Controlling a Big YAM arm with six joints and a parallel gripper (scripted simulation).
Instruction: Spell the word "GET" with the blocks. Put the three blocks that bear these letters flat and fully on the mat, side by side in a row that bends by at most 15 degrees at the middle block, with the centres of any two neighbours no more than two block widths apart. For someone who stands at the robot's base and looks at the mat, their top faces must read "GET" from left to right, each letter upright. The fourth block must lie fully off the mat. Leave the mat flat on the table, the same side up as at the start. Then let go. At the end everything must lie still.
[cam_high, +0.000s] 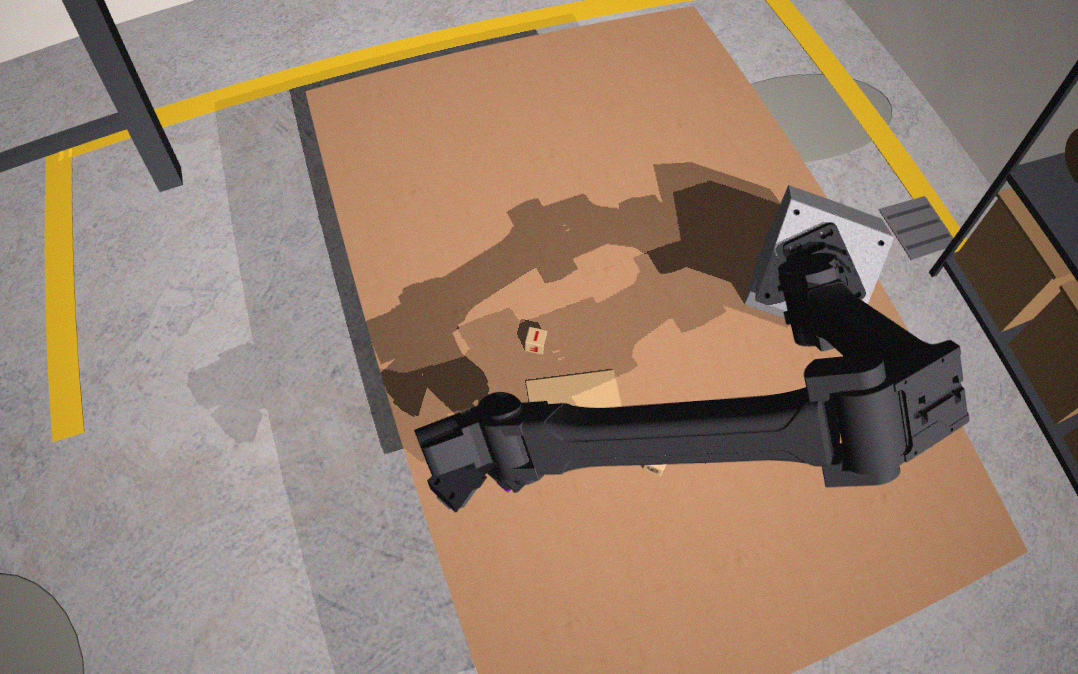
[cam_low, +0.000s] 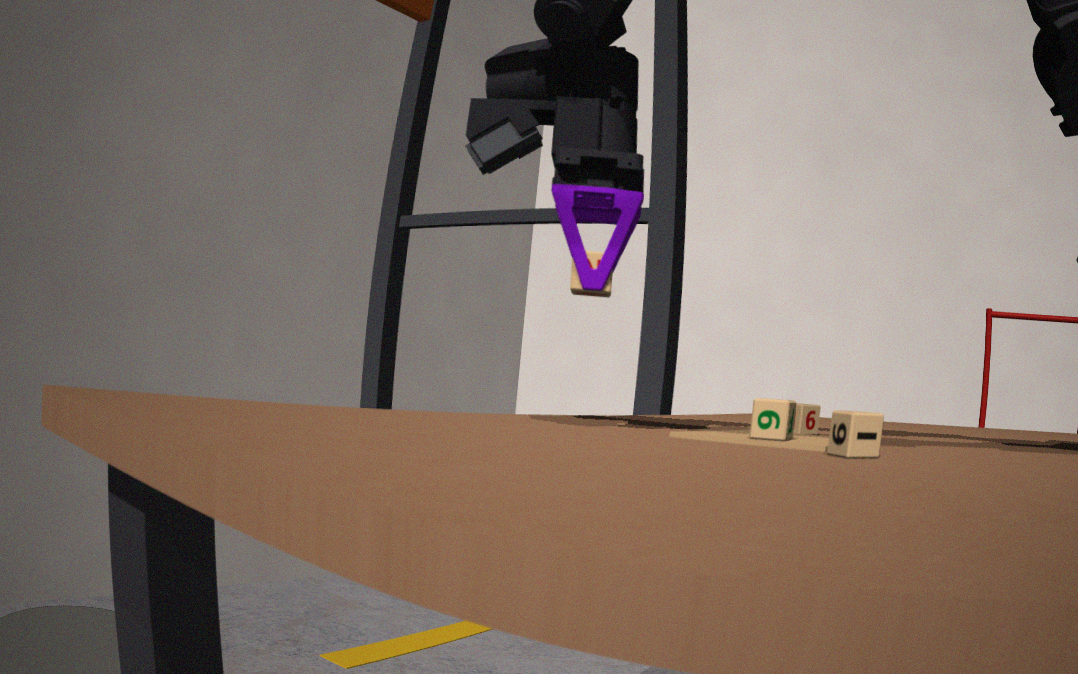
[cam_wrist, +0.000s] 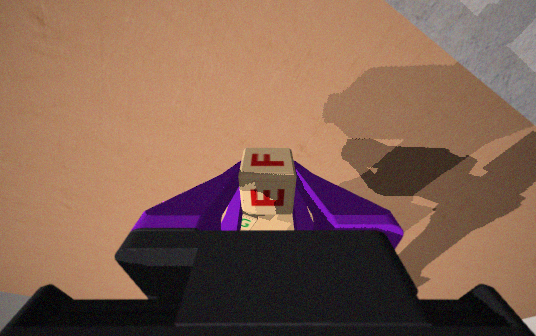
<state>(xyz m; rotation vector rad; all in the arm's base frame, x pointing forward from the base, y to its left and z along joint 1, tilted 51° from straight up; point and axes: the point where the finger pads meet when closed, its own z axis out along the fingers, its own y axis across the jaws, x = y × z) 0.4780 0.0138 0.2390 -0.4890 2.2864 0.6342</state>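
Right now the square mat is 13 cm behind my hand, 11 cm to the right of it and 11 cm below it. From my hand the other things lie so: G block 14 cm behind, 9 cm below, 6 cm to the right; then E block 1 cm above.
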